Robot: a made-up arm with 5 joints. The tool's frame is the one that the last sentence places. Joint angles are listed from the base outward.
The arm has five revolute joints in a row. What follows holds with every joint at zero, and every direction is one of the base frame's. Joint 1 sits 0.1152 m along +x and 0.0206 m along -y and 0.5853 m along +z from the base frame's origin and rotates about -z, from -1.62 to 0.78 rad. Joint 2 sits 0.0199 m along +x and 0.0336 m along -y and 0.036 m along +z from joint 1 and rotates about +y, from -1.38 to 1.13 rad. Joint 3 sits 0.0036 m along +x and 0.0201 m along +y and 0.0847 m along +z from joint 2 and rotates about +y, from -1.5 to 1.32 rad. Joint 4 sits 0.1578 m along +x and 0.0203 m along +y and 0.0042 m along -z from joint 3 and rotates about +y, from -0.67 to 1.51 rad. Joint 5 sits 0.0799 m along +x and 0.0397 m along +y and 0.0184 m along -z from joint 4 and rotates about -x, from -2.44 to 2.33 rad. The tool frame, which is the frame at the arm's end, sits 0.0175 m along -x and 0.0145 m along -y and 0.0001 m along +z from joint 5; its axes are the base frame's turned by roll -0.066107, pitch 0.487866 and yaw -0.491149 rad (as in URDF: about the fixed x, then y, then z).
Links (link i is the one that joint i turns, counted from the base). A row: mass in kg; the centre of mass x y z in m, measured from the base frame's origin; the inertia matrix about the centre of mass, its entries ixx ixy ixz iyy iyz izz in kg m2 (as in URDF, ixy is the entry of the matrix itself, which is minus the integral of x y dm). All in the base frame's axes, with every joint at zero. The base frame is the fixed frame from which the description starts. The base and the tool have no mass.
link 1: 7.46; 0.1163 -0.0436 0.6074; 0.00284 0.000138 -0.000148 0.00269 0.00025 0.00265
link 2: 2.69; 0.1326 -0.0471 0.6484; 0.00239 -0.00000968 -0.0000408 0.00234 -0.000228 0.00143
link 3: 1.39; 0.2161 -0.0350 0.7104; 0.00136 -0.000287 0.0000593 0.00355 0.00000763 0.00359
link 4: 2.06; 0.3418 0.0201 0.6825; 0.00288 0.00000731 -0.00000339 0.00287 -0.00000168 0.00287
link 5: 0.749; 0.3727 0.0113 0.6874; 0.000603 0 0 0.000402 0 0.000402
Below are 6 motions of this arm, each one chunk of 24 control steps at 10 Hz.
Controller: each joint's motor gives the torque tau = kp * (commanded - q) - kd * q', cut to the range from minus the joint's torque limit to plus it. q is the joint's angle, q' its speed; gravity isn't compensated. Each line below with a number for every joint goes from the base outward.
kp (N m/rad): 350 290 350 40 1.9
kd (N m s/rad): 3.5 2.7 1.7 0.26 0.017
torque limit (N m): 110 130 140 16 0.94
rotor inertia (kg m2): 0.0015 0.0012 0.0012 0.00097 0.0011
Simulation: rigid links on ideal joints. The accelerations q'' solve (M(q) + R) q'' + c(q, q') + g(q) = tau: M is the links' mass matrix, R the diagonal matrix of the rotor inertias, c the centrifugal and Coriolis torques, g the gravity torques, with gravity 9.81 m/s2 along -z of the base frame. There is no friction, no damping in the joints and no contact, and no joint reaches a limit. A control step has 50 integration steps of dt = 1/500 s. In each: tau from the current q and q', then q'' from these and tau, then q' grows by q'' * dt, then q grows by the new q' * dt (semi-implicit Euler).
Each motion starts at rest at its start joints. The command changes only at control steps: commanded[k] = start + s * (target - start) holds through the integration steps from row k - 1 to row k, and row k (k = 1, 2, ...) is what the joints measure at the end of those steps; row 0 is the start. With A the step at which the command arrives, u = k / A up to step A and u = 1 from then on. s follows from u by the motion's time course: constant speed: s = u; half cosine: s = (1 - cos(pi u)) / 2; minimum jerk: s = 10 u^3 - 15 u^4 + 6 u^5; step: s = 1 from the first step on.
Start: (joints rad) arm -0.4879 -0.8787 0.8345 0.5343 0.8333
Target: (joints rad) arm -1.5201 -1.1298 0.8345 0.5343 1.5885
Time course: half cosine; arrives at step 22
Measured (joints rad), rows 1 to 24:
1: -0.4938 -0.8614 0.8616 0.5813 0.7958
2: -0.5068 -0.8756 0.8496 0.5496 0.8730
3: -0.5315 -0.8775 0.8535 0.5584 0.8498
4: -0.5658 -0.8862 0.8544 0.5585 0.9331
5: -0.6084 -0.8982 0.8521 0.5522 0.9408
6: -0.6599 -0.9092 0.8544 0.5566 1.0132
7: -0.7177 -0.9247 0.8529 0.5520 1.0510
8: -0.7818 -0.9398 0.8537 0.5532 1.1151
9: -0.8502 -0.9569 0.8534 0.5520 1.1684
10: -0.9219 -0.9746 0.8533 0.5515 1.2290
11: -0.9952 -0.9925 0.8534 0.5517 1.2857
12: -1.0686 -1.0106 0.8532 0.5514 1.3425
13: -1.1408 -1.0282 0.8532 0.5520 1.3954
14: -1.2101 -1.0453 0.8531 0.5524 1.4449
15: -1.2753 -1.0612 0.8530 0.5533 1.4892
16: -1.3349 -1.0757 0.8530 0.5545 1.5279
17: -1.3878 -1.0886 0.8530 0.5559 1.5601
18: -1.4329 -1.0995 0.8530 0.5576 1.5853
19: -1.4692 -1.1083 0.8530 0.5594 1.6028
20: -1.4960 -1.1147 0.8531 0.5614 1.6125
21: -1.5128 -1.1187 0.8531 0.5634 1.6140
22: -1.5193 -1.1201 0.8532 0.5655 1.6074
23: -1.5200 -1.1202 0.8532 0.5664 1.6046
24: -1.5201 -1.1203 0.8531 0.5664 1.6056

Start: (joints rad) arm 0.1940 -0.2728 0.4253 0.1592 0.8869
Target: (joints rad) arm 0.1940 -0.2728 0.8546 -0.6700 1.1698
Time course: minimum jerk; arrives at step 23
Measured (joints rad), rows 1 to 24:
1: 0.1929 -0.2415 0.4563 0.2170 0.8425
2: 0.1950 -0.2619 0.4385 0.1662 0.8843
3: 0.1934 -0.2474 0.4577 0.1888 0.8570
4: 0.1942 -0.2566 0.4583 0.1499 0.8887
5: 0.1936 -0.2498 0.4784 0.1384 0.8806
6: 0.1939 -0.2536 0.4934 0.0943 0.9083
7: 0.1936 -0.2506 0.5192 0.0571 0.9151
8: 0.1937 -0.2522 0.5448 0.0022 0.9418
9: 0.1936 -0.2509 0.5763 -0.0527 0.9587
10: 0.1937 -0.2517 0.6085 -0.1167 0.9854
11: 0.1936 -0.2514 0.6433 -0.1811 1.0076
12: 0.1937 -0.2520 0.6778 -0.2485 1.0334
13: 0.1937 -0.2522 0.7121 -0.3141 1.0564
14: 0.1937 -0.2527 0.7445 -0.3777 1.0795
15: 0.1937 -0.2531 0.7745 -0.4363 1.0997
16: 0.1938 -0.2536 0.8010 -0.4889 1.1179
17: 0.1938 -0.2541 0.8235 -0.5338 1.1327
18: 0.1939 -0.2546 0.8416 -0.5703 1.1445
19: 0.1939 -0.2550 0.8551 -0.5978 1.1529
20: 0.1940 -0.2554 0.8641 -0.6166 1.1582
21: 0.1940 -0.2557 0.8691 -0.6275 1.1609
22: 0.1940 -0.2559 0.8711 -0.6321 1.1616
23: 0.1940 -0.2560 0.8713 -0.6330 1.1615
24: 0.1940 -0.2560 0.8714 -0.6329 1.1615

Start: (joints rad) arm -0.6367 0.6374 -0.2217 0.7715 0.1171
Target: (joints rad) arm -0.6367 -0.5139 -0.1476 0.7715 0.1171
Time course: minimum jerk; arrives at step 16
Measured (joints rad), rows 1 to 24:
1: -0.6379 0.6719 -0.1984 0.7938 0.0809
2: -0.6343 0.6332 -0.2155 0.7538 0.1251
3: -0.6382 0.6050 -0.2071 0.7588 0.0600
4: -0.6370 0.5313 -0.2115 0.7362 0.1059
5: -0.6383 0.4441 -0.2060 0.7299 0.0478
6: -0.6391 0.3297 -0.2024 0.7182 0.0747
7: -0.6398 0.2030 -0.1951 0.7143 0.0361
8: -0.6407 0.0676 -0.1871 0.7133 0.0485
9: -0.6410 -0.0669 -0.1779 0.7179 0.0299
10: -0.6411 -0.1924 -0.1682 0.7270 0.0374
11: -0.6406 -0.3016 -0.1587 0.7399 0.0341
12: -0.6398 -0.3883 -0.1499 0.7552 0.0418
13: -0.6388 -0.4493 -0.1423 0.7713 0.0463
14: -0.6380 -0.4847 -0.1363 0.7863 0.0533
15: -0.6374 -0.4986 -0.1325 0.7983 0.0586
16: -0.6370 -0.5003 -0.1309 0.8049 0.0620
17: -0.6368 -0.5009 -0.1312 0.8056 0.0628
18: -0.6367 -0.5007 -0.1311 0.8059 0.0621
19: -0.6367 -0.5008 -0.1312 0.8057 0.0630
20: -0.6367 -0.5007 -0.1311 0.8057 0.0622
21: -0.6367 -0.5007 -0.1311 0.8057 0.0628
22: -0.6367 -0.5007 -0.1311 0.8057 0.0624
23: -0.6367 -0.5007 -0.1311 0.8057 0.0627
24: -0.6367 -0.5007 -0.1311 0.8057 0.0625

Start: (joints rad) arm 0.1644 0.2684 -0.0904 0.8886 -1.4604
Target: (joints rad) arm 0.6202 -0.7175 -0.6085 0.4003 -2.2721
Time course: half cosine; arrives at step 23
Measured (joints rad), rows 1 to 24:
1: 0.1659 0.2949 -0.0706 0.9046 -1.4819
2: 0.1758 0.2628 -0.0925 0.8664 -1.4742
3: 0.1845 0.2459 -0.1013 0.8584 -1.5252
4: 0.2001 0.2105 -0.1201 0.8380 -1.5183
5: 0.2184 0.1695 -0.1428 0.8141 -1.5807
6: 0.2401 0.1227 -0.1670 0.7913 -1.5955
7: 0.2643 0.0676 -0.1966 0.7622 -1.6536
8: 0.2908 0.0092 -0.2270 0.7345 -1.6876
9: 0.3187 -0.0549 -0.2608 0.7033 -1.7419
10: 0.3477 -0.1210 -0.2951 0.6730 -1.7859
11: 0.3770 -0.1897 -0.3310 0.6417 -1.8381
12: 0.4063 -0.2586 -0.3666 0.6121 -1.8860
13: 0.4352 -0.3272 -0.4021 0.5836 -1.9374
14: 0.4641 -0.3938 -0.4363 0.5574 -1.9875
15: 0.4929 -0.4574 -0.4689 0.5326 -2.0391
16: 0.5209 -0.5163 -0.4990 0.5091 -2.0880
17: 0.5462 -0.5691 -0.5262 0.4867 -2.1326
18: 0.5680 -0.6150 -0.5498 0.4669 -2.1706
19: 0.5862 -0.6531 -0.5694 0.4508 -2.2023
20: 0.6006 -0.6829 -0.5845 0.4393 -2.2271
21: 0.6112 -0.7038 -0.5949 0.4327 -2.2447
22: 0.6178 -0.7153 -0.6003 0.4311 -2.2548
23: 0.6202 -0.7172 -0.6007 0.4344 -2.2572
24: 0.6202 -0.7167 -0.6002 0.4361 -2.2565

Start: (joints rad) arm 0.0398 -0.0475 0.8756 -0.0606 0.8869
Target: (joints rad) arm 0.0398 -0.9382 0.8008 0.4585 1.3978
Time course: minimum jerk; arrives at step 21
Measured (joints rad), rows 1 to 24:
1: 0.0380 -0.0273 0.8954 -0.0229 0.8534
2: 0.0410 -0.0453 0.8811 -0.0542 0.8917
3: 0.0396 -0.0525 0.8874 -0.0270 0.8735
4: 0.0409 -0.0828 0.8796 -0.0277 0.9165
5: 0.0407 -0.1172 0.8785 -0.0020 0.9196
6: 0.0412 -0.1671 0.8727 0.0205 0.9678
7: 0.0415 -0.2255 0.8678 0.0542 0.9921
8: 0.0416 -0.2934 0.8621 0.0928 1.0434
9: 0.0419 -0.3680 0.8556 0.1353 1.0827
10: 0.0419 -0.4463 0.8498 0.1824 1.1344
11: 0.0420 -0.5262 0.8433 0.2293 1.1797
12: 0.0419 -0.6040 0.8377 0.2772 1.2275
13: 0.0419 -0.6778 0.8323 0.3219 1.2698
14: 0.0417 -0.7442 0.8279 0.3636 1.3087
15: 0.0415 -0.8018 0.8242 0.3998 1.3410
16: 0.0413 -0.8486 0.8216 0.4304 1.3669
17: 0.0410 -0.8839 0.8199 0.4544 1.3854
18: 0.0406 -0.9077 0.8191 0.4716 1.3970
19: 0.0403 -0.9210 0.8190 0.4824 1.4025
20: 0.0400 -0.9262 0.8194 0.4876 1.4038
21: 0.0398 -0.9268 0.8197 0.4890 1.4032
22: 0.0398 -0.9269 0.8196 0.4888 1.4033
23: 0.0398 -0.9269 0.8196 0.4889 1.4032
24: 0.0398 -0.9269 0.8196 0.4889 1.4032

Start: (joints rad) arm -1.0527 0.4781 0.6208 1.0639 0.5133
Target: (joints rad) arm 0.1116 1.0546 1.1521 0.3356 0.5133
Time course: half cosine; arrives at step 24
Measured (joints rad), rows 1 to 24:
1: -1.0479 0.4902 0.6259 1.0416 0.5521
2: -1.0331 0.4983 0.6332 1.0297 0.5213
3: -1.0087 0.5100 0.6440 1.0156 0.5352
4: -0.9751 0.5266 0.6596 0.9984 0.5239
5: -0.9326 0.5470 0.6786 0.9736 0.5299
6: -0.8823 0.5716 0.7013 0.9436 0.5242
7: -0.8249 0.5998 0.7273 0.9080 0.5274
8: -0.7616 0.6311 0.7560 0.8677 0.5251
9: -0.6934 0.6648 0.7868 0.8235 0.5269
10: -0.6215 0.7003 0.8193 0.7767 0.5269
11: -0.5470 0.7370 0.8528 0.7282 0.5287
12: -0.4712 0.7742 0.8867 0.6791 0.5299
13: -0.3953 0.8112 0.9205 0.6302 0.5320
14: -0.3207 0.8474 0.9536 0.5825 0.5339
15: -0.2487 0.8822 0.9853 0.5366 0.5362
16: -0.1804 0.9150 1.0153 0.4932 0.5382
17: -0.1170 0.9452 1.0429 0.4529 0.5402
18: -0.0597 0.9725 1.0677 0.4162 0.5418
19: -0.0094 0.9963 1.0894 0.3837 0.5432
20: 0.0331 1.0162 1.1075 0.3558 0.5443
21: 0.0669 1.0319 1.1217 0.3332 0.5450
22: 0.0915 1.0431 1.1318 0.3160 0.5455
23: 0.1065 1.0497 1.1376 0.3048 0.5457
24: 0.1116 1.0515 1.1390 0.2997 0.5457

